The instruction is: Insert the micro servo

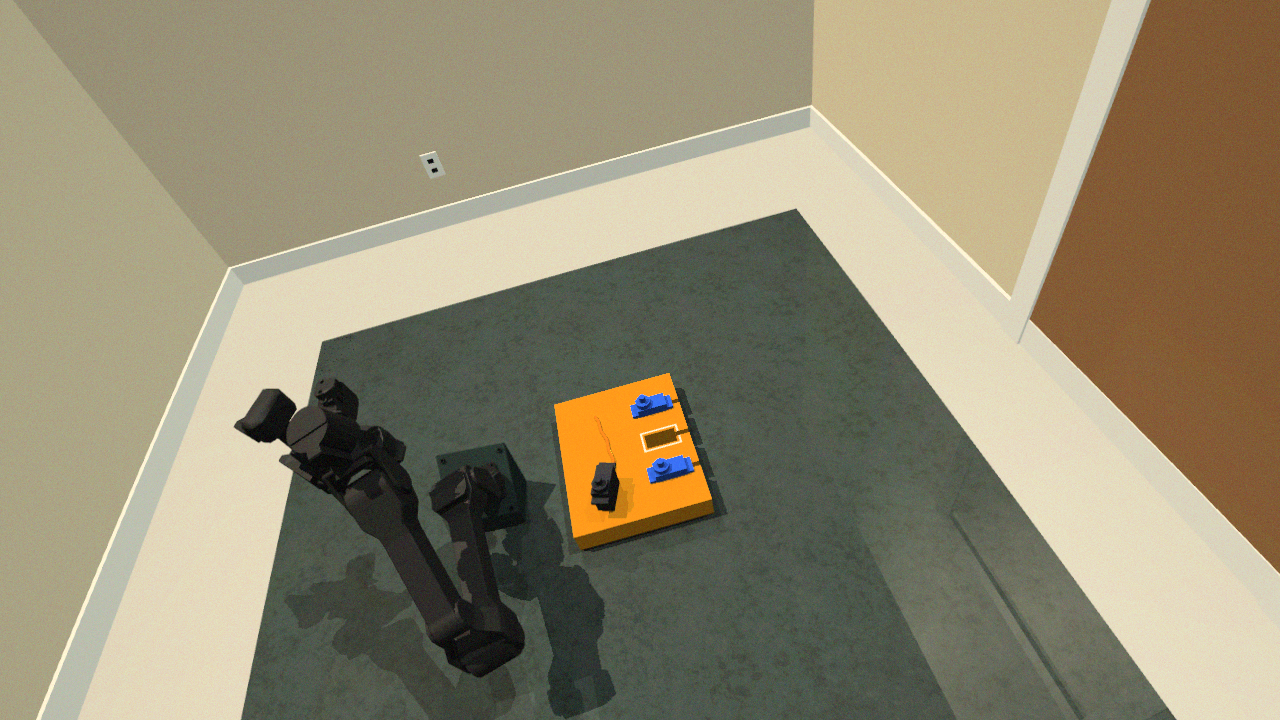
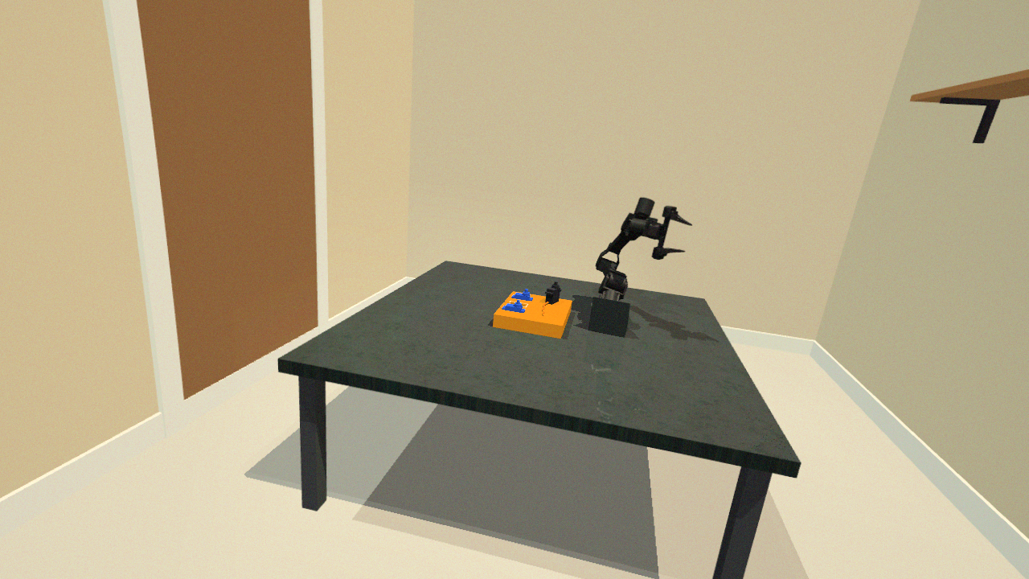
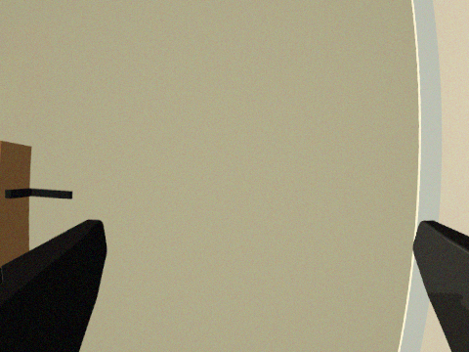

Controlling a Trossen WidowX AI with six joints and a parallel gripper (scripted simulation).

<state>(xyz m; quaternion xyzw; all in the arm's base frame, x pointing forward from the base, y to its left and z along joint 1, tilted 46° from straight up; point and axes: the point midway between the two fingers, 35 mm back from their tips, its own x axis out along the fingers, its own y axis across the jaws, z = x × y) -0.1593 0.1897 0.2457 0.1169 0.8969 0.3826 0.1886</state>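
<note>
My gripper tip is now 450 mm short of the orange deck, 340 mm above it and 40 mm to the right of it.
</note>
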